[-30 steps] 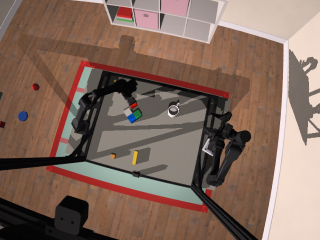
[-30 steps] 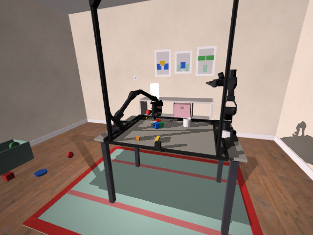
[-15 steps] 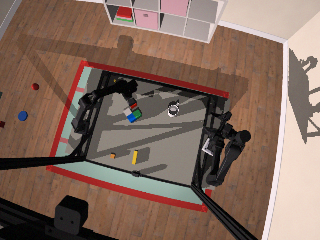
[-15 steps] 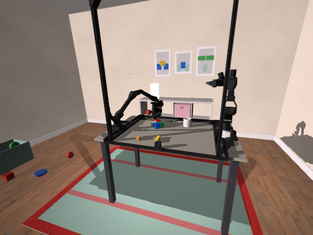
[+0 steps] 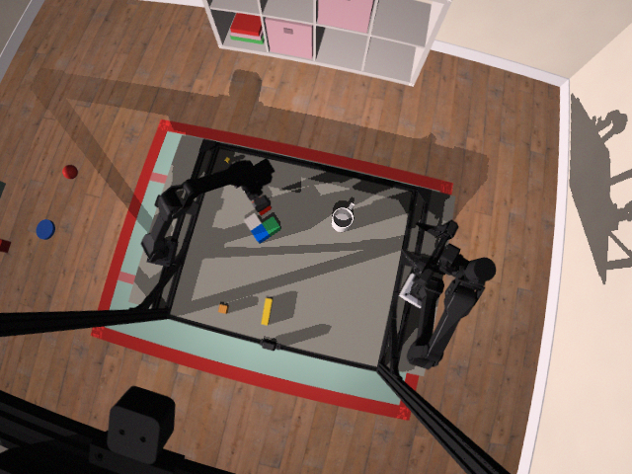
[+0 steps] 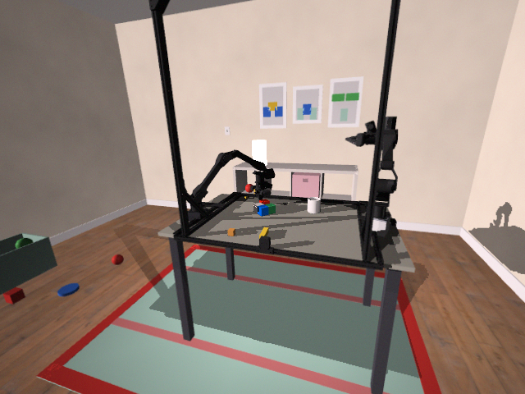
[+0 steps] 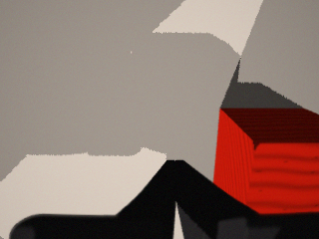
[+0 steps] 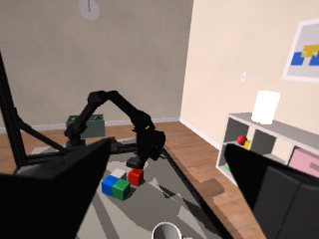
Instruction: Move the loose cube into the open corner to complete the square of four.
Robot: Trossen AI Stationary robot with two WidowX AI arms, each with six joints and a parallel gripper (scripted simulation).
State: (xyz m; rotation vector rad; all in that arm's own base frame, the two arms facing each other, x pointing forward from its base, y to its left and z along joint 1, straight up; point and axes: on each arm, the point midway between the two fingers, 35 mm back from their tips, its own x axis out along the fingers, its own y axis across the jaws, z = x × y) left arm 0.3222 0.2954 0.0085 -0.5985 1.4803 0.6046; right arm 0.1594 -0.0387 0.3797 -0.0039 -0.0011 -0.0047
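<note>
Right now my left hand is 40 mm past the red cube, 40 mm to the left of it and 30 mm above it. Round my left hand: green cube 120 mm behind, 90 mm to the right, 30 mm below; blue cube 150 mm behind, 50 mm to the right, 30 mm below; white cube 120 mm behind, 20 mm to the right, 30 mm below.
</note>
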